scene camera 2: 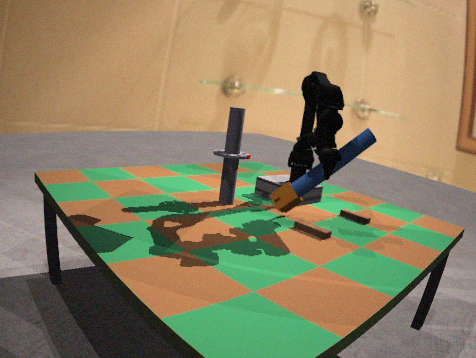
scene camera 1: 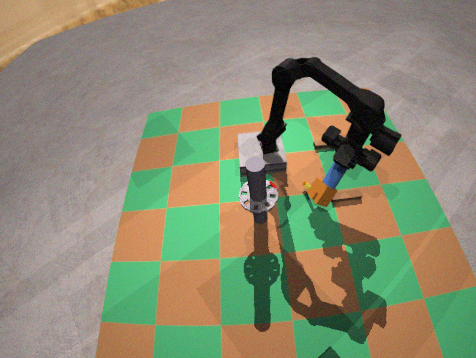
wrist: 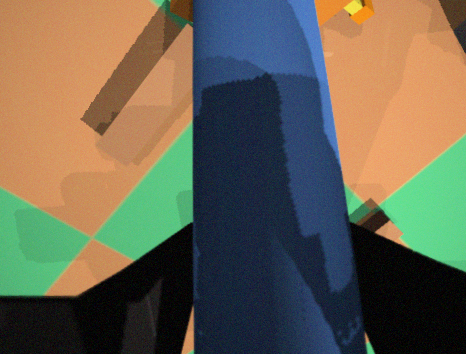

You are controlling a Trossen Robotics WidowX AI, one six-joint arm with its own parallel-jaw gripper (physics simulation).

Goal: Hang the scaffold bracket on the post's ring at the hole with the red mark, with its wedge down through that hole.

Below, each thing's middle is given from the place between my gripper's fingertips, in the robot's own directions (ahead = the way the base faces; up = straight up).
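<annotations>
My gripper is 20 mm below the scaffold bracket (scene camera 2: 288,196), as I see it. There's a grey post (scene camera 1: 255,166) too, and that post is 50 mm ahead of my hand and 320 mm to the right of it.
</annotations>
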